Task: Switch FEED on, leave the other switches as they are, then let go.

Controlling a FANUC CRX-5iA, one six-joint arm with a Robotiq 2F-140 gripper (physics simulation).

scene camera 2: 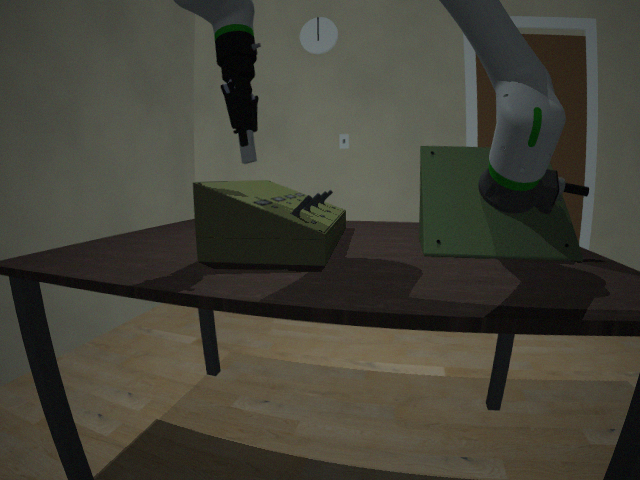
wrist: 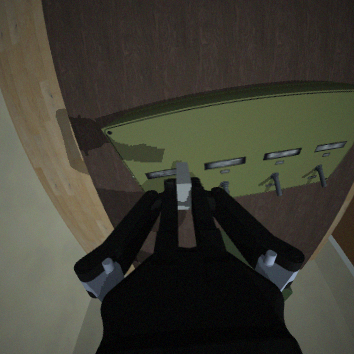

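Where they show: gripper, fingertip midpoint: [scene camera 2: 249,162] [wrist: 181,171]; arm's base, link origin: [scene camera 2: 508,189].
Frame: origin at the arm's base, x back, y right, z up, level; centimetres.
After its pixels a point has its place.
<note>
A green switch box [scene camera 2: 261,241] {x -47.4, y -33.7, z -9.6 cm} [wrist: 195,141] {x -58.4, y -21.9, z -0.3 cm} with a sloping top stands on the table. My gripper [scene camera 2: 249,161] {x -56.0, y -24.0, z 5.9 cm} [wrist: 181,171] {x -56.0, y -24.0, z 5.9 cm} is shut and empty, pointing down above the box, apart from it. In the wrist view, its tips overlap the right end of the leftmost label plate [wrist: 159,174] {x -50.1, y -28.4, z -2.8 cm}, FEED's; the lettering is too dim to read. The FEED lever is hidden behind the fingers. The other levers show to the right: one partly hidden [wrist: 225,187] {x -46.8, y -14.0, z -3.9 cm}, one [wrist: 277,185] {x -48.5, y -2.2, z -2.9 cm} in the middle, and one [wrist: 321,176] {x -51.3, y 9.3, z -3.0 cm} at the far right. Dark levers also rise from the box's low side in the scene view.
The dark wooden table [scene camera 2: 377,308] {x -21.9, y -48.3, z -14.1 cm} [wrist: 190,45] {x -75.4, y -23.1, z -14.1 cm} bears the box. A green sloped block [scene camera 2: 449,201] {x -14.4, y -5.3, z -3.1 cm} stands to the right in the scene view, with the arm's grey base part [scene camera 2: 522,134] {x -0.5, y -19.0, z 10.8 cm} in front of it. Walls and a door [scene camera 2: 563,103] are behind.
</note>
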